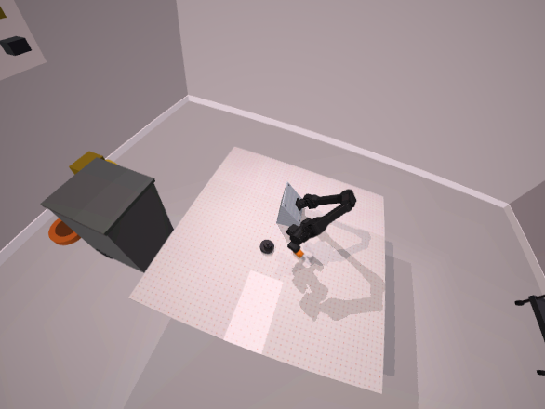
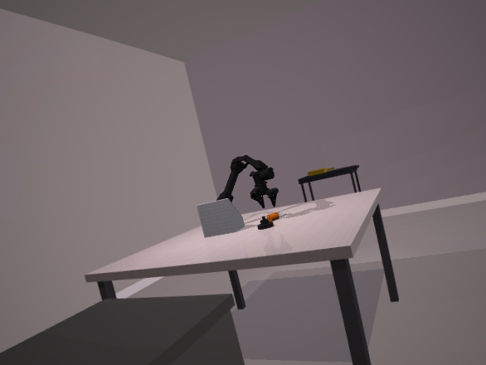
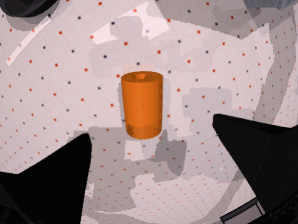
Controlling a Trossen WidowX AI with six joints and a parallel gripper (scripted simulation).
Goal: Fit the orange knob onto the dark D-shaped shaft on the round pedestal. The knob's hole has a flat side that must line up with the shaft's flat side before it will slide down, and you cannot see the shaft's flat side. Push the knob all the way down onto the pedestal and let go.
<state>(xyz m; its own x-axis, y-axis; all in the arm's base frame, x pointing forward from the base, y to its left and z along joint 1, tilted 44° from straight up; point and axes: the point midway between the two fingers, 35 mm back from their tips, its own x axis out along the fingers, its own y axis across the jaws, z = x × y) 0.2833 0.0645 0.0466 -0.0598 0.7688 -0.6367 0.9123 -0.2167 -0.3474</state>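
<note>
My gripper tip is now 6 cm above the orange knob, 1 cm to the right of it and 1 cm short of it. From my gripper tip the other things lie so: dark round pedestal 18 cm to the right, 5 cm below, 4 cm ahead.
</note>
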